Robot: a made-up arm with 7 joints. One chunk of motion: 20 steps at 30 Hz.
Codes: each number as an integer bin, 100 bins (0 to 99) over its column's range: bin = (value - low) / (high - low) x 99, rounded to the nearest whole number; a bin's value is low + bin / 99 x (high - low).
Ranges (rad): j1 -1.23..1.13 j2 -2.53..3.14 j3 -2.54..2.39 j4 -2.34..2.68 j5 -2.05..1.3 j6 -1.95..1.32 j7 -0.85..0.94
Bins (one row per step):
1: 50 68 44 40 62 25 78
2: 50 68 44 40 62 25 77
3: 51 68 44 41 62 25 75
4: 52 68 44 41 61 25 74
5: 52 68 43 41 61 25 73
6: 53 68 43 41 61 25 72
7: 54 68 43 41 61 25 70
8: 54 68 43 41 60 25 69
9: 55 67 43 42 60 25 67
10: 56 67 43 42 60 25 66
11: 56 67 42 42 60 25 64
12: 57 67 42 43 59 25 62
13: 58 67 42 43 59 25 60
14: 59 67 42 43 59 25 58
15: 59 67 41 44 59 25 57
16: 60 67 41 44 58 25 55
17: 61 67 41 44 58 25 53
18: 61 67 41 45 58 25 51
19: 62 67 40 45 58 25 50
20: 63 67 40 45 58 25 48
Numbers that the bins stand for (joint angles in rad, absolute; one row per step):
1: -0.0381 1.3645 -0.3489 -0.3117 0.0480 -1.1242 0.5603
2: -0.0381 1.3645 -0.3489 -0.3117 0.0480 -1.1242 0.5422
3: -0.0142 1.3645 -0.3489 -0.2610 0.0480 -1.1242 0.5061
4: 0.0096 1.3645 -0.3489 -0.2610 0.0141 -1.1242 0.4880
5: 0.0096 1.3645 -0.3987 -0.2610 0.0141 -1.1242 0.4699
6: 0.0334 1.3645 -0.3987 -0.2610 0.0141 -1.1242 0.4518
7: 0.0573 1.3645 -0.3987 -0.2610 0.0141 -1.1242 0.4157
8: 0.0573 1.3645 -0.3987 -0.2610 -0.0197 -1.1242 0.3976
9: 0.0811 1.3073 -0.3987 -0.2103 -0.0197 -1.1242 0.3614
10: 0.1049 1.3073 -0.3987 -0.2103 -0.0197 -1.1242 0.3433
11: 0.1049 1.3073 -0.4485 -0.2103 -0.0197 -1.1242 0.3072
12: 0.1288 1.3073 -0.4485 -0.1596 -0.0535 -1.1242 0.2710
13: 0.1526 1.3073 -0.4485 -0.1596 -0.0535 -1.1242 0.2348
14: 0.1765 1.3073 -0.4485 -0.1596 -0.0535 -1.1242 0.1987
15: 0.1765 1.3073 -0.4983 -0.1089 -0.0535 -1.1242 0.1806
16: 0.2003 1.3073 -0.4983 -0.1089 -0.0874 -1.1242 0.1444
17: 0.2241 1.3073 -0.4983 -0.1089 -0.0874 -1.1242 0.1083
18: 0.2241 1.3073 -0.4983 -0.0582 -0.0874 -1.1242 0.0721
19: 0.2480 1.3073 -0.5481 -0.0582 -0.0874 -1.1242 0.0540
20: 0.2718 1.3073 -0.5481 -0.0582 -0.0874 -1.1242 0.0179

